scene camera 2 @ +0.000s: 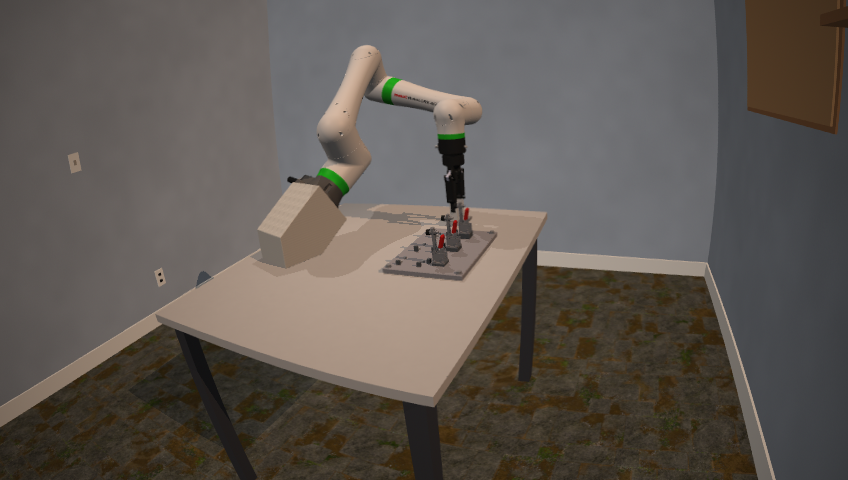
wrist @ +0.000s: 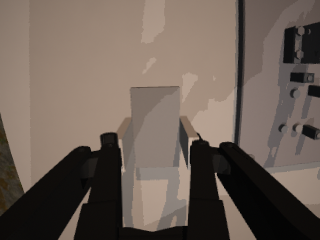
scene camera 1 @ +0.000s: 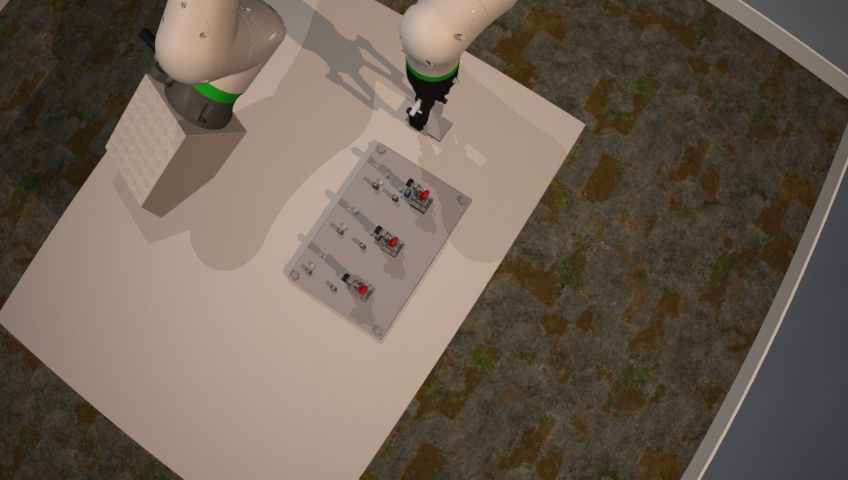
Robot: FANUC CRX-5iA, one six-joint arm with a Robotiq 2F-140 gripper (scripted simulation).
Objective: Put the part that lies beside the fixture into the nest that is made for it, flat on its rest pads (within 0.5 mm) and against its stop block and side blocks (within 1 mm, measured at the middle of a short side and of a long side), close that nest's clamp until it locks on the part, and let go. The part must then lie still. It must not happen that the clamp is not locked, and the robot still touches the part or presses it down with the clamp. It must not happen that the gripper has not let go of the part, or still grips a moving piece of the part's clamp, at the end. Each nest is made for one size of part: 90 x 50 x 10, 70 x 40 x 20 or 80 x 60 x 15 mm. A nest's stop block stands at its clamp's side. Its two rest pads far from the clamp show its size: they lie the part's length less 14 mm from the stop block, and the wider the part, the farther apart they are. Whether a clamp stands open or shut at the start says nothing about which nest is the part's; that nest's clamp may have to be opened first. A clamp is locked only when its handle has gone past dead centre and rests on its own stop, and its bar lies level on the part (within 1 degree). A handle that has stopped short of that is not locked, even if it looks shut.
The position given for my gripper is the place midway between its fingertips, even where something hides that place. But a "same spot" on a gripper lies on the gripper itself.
My gripper shows in scene camera 2, in the wrist view (156, 128) and in scene camera 1. One and the same spot on my gripper: (scene camera 2: 459, 188) is (scene camera 1: 440, 98).
